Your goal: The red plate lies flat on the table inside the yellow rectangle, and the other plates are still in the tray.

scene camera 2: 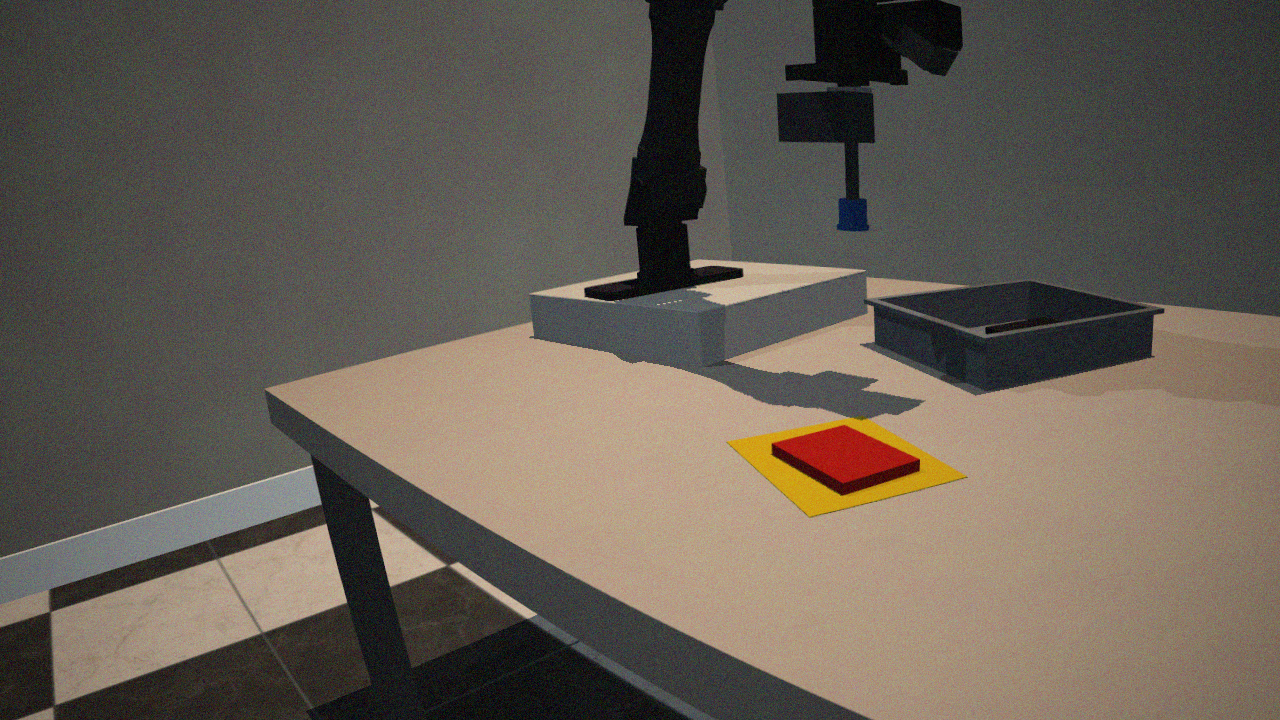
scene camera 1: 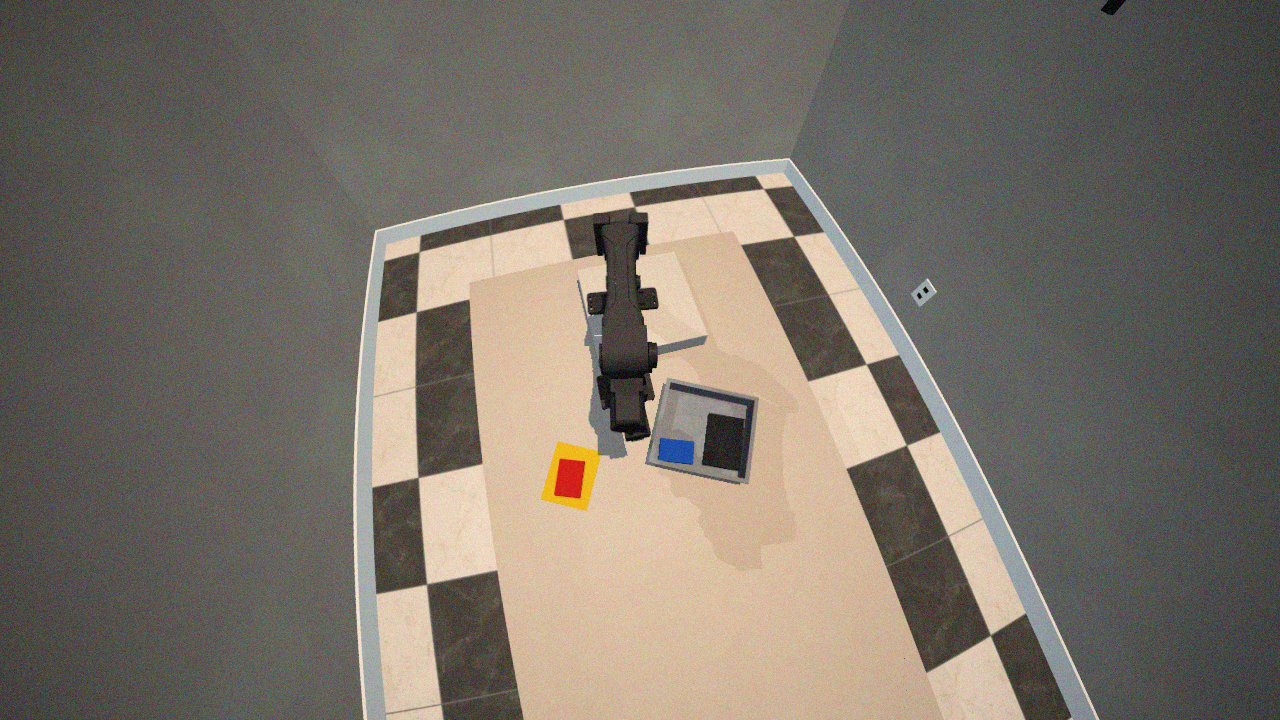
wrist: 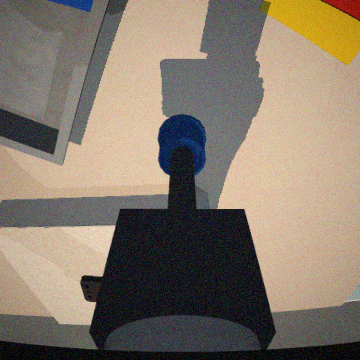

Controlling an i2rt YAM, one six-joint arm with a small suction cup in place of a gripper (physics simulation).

Scene:
The same spot on a yellow rectangle: (wrist: 327, 31) is (scene camera 1: 572, 451).

